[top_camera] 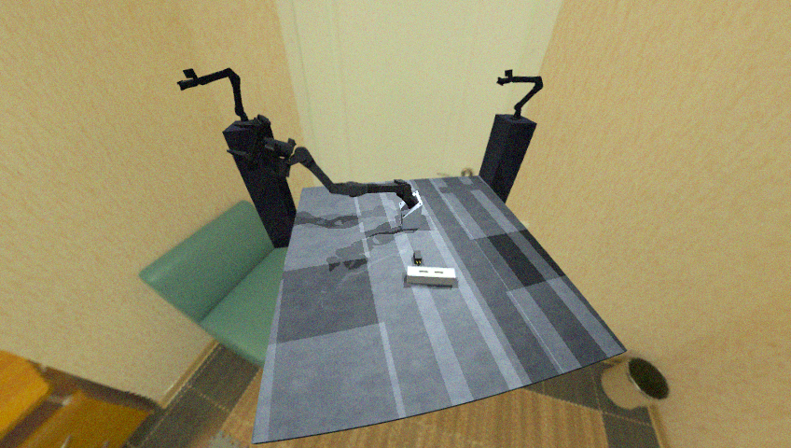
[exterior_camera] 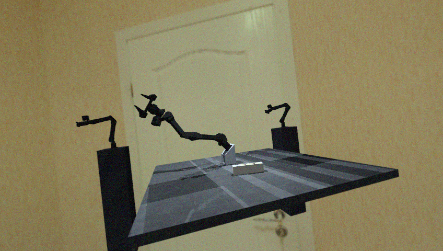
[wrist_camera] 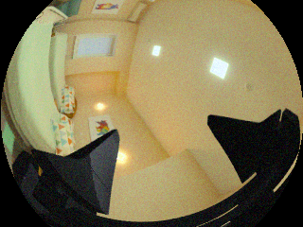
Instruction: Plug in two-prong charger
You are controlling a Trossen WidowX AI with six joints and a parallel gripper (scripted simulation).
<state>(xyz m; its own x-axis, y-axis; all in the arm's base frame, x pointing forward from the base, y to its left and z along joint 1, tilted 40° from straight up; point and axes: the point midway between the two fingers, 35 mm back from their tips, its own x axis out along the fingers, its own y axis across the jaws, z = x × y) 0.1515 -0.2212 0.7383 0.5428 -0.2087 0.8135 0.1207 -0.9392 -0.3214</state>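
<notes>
The black two-prong charger lies 630 mm to the left of my gripper tip, 550 mm below it and 130 mm ahead of it.
</notes>
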